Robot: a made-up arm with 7 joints. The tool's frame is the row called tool. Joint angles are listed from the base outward. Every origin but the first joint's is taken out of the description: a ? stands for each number. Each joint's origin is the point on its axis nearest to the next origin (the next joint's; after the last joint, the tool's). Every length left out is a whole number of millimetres.
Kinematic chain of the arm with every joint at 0, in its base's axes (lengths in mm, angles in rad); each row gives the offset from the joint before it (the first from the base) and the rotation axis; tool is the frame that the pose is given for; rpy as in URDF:
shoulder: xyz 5 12 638 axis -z
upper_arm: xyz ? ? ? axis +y
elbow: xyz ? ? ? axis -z
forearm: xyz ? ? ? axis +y
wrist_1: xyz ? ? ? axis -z
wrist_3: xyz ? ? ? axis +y
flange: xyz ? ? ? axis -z
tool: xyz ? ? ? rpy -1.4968 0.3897 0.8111
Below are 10 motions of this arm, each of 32 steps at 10 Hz.
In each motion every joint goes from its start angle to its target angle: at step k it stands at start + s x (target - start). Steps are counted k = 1, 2, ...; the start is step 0. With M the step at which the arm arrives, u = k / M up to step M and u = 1 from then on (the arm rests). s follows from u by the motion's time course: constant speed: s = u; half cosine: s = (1 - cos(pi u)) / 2; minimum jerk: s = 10 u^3 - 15 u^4 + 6 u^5.
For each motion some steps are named. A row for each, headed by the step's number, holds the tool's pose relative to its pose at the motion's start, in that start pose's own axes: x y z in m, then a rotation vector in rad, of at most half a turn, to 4 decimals.
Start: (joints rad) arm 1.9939 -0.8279 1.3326 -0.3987 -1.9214 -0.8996 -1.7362
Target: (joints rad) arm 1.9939 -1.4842 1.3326 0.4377 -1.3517 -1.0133 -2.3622
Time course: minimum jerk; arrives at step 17
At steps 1, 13, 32:
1: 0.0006 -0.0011 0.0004 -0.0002 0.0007 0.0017
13: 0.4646 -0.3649 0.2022 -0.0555 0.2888 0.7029
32: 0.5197 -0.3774 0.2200 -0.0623 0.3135 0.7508

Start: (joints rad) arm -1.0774 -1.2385 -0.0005 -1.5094 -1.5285 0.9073 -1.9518
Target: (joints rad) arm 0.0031 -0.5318 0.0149 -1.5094 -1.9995 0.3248 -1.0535
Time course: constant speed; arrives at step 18
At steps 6, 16, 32:
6: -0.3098 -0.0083 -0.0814 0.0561 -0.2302 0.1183
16: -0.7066 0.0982 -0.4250 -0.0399 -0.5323 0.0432
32: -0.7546 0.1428 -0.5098 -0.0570 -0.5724 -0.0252

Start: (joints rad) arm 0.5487 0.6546 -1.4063 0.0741 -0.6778 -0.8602 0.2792
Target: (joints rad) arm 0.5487 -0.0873 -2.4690 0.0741 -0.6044 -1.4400 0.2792
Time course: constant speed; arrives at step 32
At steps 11, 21, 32:
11: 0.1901 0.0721 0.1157 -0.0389 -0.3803 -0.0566
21: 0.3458 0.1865 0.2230 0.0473 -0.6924 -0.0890
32: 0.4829 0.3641 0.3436 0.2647 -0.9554 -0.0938

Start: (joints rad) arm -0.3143 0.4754 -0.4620 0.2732 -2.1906 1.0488 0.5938
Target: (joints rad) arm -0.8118 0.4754 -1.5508 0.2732 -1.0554 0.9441 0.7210
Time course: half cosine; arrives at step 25
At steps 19, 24, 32:
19: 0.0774 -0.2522 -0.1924 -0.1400 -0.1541 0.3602
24: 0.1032 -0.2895 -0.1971 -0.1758 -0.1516 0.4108
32: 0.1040 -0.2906 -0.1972 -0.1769 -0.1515 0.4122

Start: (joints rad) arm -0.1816 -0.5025 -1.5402 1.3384 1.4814 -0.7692 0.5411
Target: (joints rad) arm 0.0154 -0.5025 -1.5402 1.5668 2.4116 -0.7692 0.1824
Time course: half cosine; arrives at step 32
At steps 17, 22, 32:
17: 0.0955 0.0055 0.1218 -0.3937 0.2347 0.2236
22: 0.1375 0.0227 0.1668 -0.5589 0.3266 0.3181
32: 0.1777 0.0468 0.2055 -0.7180 0.4151 0.4084

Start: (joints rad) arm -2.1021 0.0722 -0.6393 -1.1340 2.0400 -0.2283 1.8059
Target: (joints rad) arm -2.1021 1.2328 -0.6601 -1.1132 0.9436 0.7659 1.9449
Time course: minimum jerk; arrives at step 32
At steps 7, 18, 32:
7: -0.0227 0.0579 0.0455 -0.0973 -0.0026 -0.0196
18: -0.0036 0.5816 0.3491 -0.9166 0.2015 -0.2028
32: 0.2332 0.9640 0.4472 -1.5284 0.5722 -0.3295

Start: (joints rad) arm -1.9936 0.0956 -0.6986 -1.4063 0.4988 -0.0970 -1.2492
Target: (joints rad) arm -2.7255 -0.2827 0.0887 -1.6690 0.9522 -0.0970 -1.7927
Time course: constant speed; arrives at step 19
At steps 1, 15, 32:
1: 0.0049 -0.0084 0.0150 -0.0318 -0.0063 0.0065
15: -0.0002 -0.0533 0.2737 -0.4765 0.0681 0.0721
32: -0.0135 -0.0368 0.3470 -0.5811 0.1433 0.0883

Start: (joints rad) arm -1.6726 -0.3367 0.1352 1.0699 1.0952 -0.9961 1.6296
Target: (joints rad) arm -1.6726 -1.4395 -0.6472 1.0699 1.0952 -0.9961 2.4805
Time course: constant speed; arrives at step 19
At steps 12, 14, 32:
12: -0.1609 0.1492 -0.6562 1.0558 0.3944 -0.0489
14: -0.2077 0.2213 -0.7466 1.2336 0.4615 -0.0462
32: -0.3458 0.4489 -0.9177 1.6799 0.6188 -0.0291

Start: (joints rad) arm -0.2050 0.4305 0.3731 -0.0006 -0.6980 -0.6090 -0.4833
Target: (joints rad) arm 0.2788 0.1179 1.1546 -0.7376 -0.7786 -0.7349 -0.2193
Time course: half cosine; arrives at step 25
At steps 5, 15, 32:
5: 0.0048 -0.0231 0.0727 -0.0760 0.1356 0.0542
15: 0.2284 -0.0620 0.3794 -0.4731 0.8535 0.4887
32: 0.4299 -0.0027 0.4092 -0.6568 1.2046 0.8616

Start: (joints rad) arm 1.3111 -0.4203 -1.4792 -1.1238 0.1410 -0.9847 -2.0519
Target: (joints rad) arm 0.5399 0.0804 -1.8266 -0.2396 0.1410 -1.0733 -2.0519
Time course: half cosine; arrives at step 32
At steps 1, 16, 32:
1: -0.0009 0.0009 0.0015 0.0000 0.0022 -0.0021
16: -0.0414 0.2407 0.3281 -0.1266 0.4219 -0.4821
32: 0.1754 0.5283 0.5073 -0.5041 0.7337 -0.9705

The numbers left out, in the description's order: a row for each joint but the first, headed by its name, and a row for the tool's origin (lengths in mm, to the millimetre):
upper_arm: -15 -50 0
elbow: -24 0 573
forearm: 26 -47 0
wrist_1: 7 0 356
wrist_3: 16 -32 0
flange: -27 0 163
tool: -25 30 0

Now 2 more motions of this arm.
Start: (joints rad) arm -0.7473 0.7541 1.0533 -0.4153 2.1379 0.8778 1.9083
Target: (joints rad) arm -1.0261 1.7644 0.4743 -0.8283 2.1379 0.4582 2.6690
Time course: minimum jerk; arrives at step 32
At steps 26, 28, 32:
26: 0.3797 0.5073 -0.4082 0.5601 -0.4369 -0.5995
28: 0.3996 0.5231 -0.4131 0.5856 -0.4505 -0.6096
32: 0.4094 0.5308 -0.4152 0.5982 -0.4571 -0.6142

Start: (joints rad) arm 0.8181 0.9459 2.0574 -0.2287 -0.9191 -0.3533 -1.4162
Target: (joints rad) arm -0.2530 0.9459 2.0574 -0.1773 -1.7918 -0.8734 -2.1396
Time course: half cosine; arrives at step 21
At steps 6, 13, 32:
6: 0.0771 -0.0676 0.0989 -0.3590 -0.2745 0.1545
13: 0.2644 -0.1301 0.3628 -1.2056 -1.0402 0.6645
32: 0.3725 -0.1050 0.5172 -1.6687 -1.5630 1.0458

